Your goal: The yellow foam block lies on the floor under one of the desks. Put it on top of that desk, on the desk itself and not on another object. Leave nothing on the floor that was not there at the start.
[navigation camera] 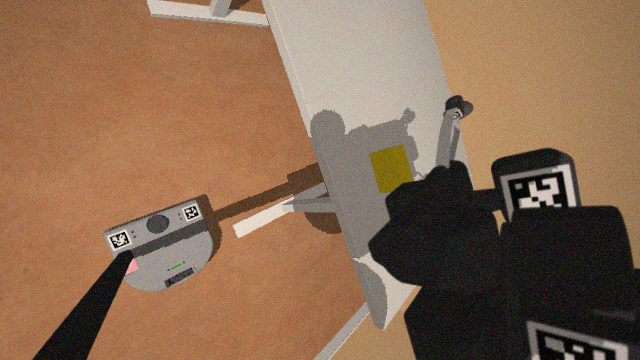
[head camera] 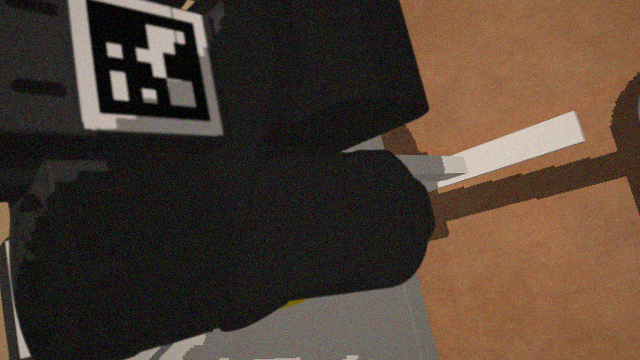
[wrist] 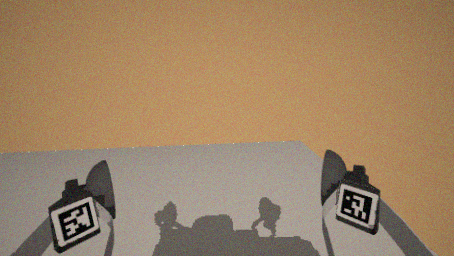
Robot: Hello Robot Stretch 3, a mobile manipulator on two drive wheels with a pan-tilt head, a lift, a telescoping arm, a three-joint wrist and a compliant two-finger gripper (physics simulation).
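Where they show: gripper, fingertip midpoint: point(navigation camera: 472, 156); robot's base at its link origin: point(navigation camera: 157, 223).
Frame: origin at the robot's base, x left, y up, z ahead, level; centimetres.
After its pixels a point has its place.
The yellow foam block point(head camera: 292, 303) @(x -39.8, y 96.7, z 2.1 cm) point(navigation camera: 392, 169) @(x -39.6, y 99.7, z -1.9 cm) rests on the white desk top point(head camera: 360, 320) @(x -33.0, y 95.0, z 4.7 cm) point(navigation camera: 365, 65) @(x -48.9, y 95.0, z 22.2 cm) point(wrist: 215, 165), in the shadow of the arm. In the head camera view a thin sliver of it shows below the dark wrist; in the navigation view its lower right corner is hidden. It does not show in the wrist view. My gripper point(wrist: 219, 174) @(x -40.8, y 113.8, z -2.4 cm) is open and empty, its fingers wide apart above the desk. In the navigation view one fingertip shows near the desk's wall-side edge, past the block and apart from it; the other finger is hidden.
The tan wall point(navigation camera: 540, 75) @(x -107.3, y 121.9, z 7.5 cm) point(wrist: 225, 65) stands behind the desk. A white desk foot point(head camera: 525, 142) @(x -44.1, y 2.5, z -19.6 cm) point(navigation camera: 260, 220) @(x -45.9, y 2.5, z -19.7 cm) lies on the brown floor between my base point(navigation camera: 160, 250) @(x 2.7, y 16.0, z -10.0 cm) and the desk. Another white foot point(navigation camera: 200, 15) @(x -53.8, y 2.5, z 102.8 cm) shows at the upper left of the navigation view.
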